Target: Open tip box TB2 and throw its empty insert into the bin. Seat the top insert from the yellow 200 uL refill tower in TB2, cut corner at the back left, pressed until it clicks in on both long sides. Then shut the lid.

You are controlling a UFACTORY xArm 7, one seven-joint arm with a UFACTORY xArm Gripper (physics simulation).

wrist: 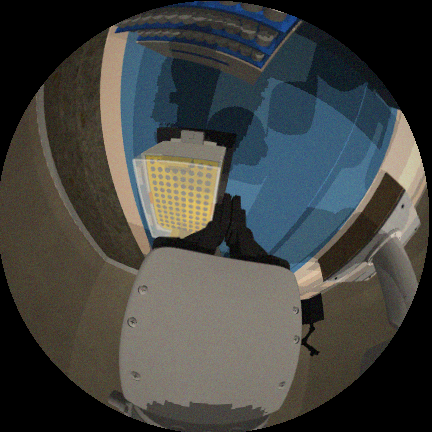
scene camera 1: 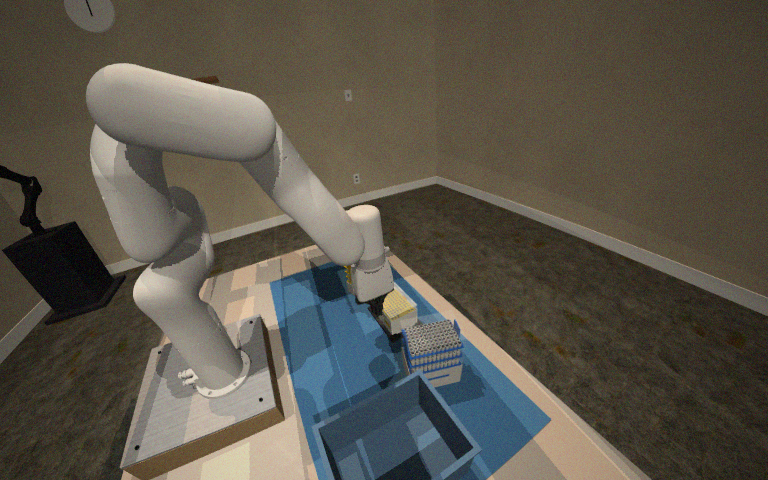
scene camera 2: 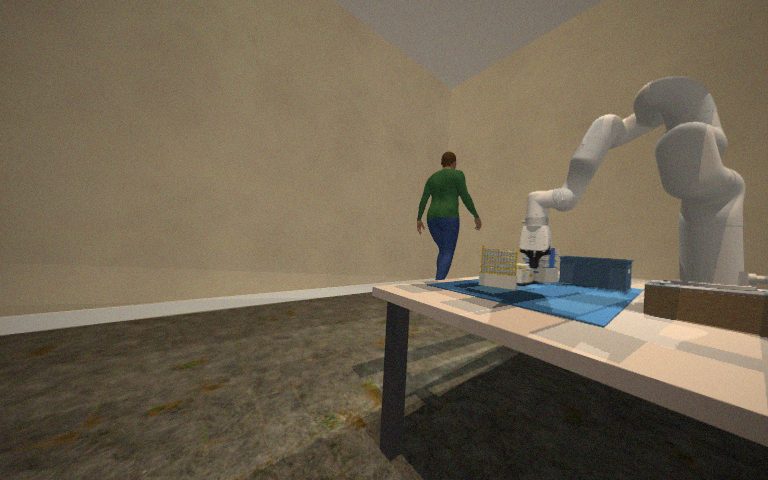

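Note:
A pale tip box, taken as TB2 [scene camera 1: 400, 322] [wrist: 185, 150], stands in a black holder [wrist: 220, 135]. Its label is not readable. A yellow insert [scene camera 1: 399, 305] [wrist: 182, 195] with rows of grey holes shows in it, under a clear lid [wrist: 144, 200] that looks shut. The yellow refill tower [scene camera 2: 498, 262] stands behind the wrist in scene camera 1, with part of its edge showing. My gripper [scene camera 1: 378, 313] [scene camera 2: 534, 264] [wrist: 228, 204] is shut and empty, its fingertips low beside the box's right side in the wrist view. The blue-grey bin [scene camera 1: 373, 404] [scene camera 2: 594, 272] stands at the mat's near end in scene camera 1.
A blue refill tower [scene camera 1: 433, 353] [wrist: 210, 30] stands between the tip box and the bin. A blue mat [scene camera 1: 317, 362] [scene camera 2: 583, 308] lies under these things. The robot's base plate [scene camera 1: 215, 421] is at the left. A person [scene camera 2: 444, 192] stands beyond the table.

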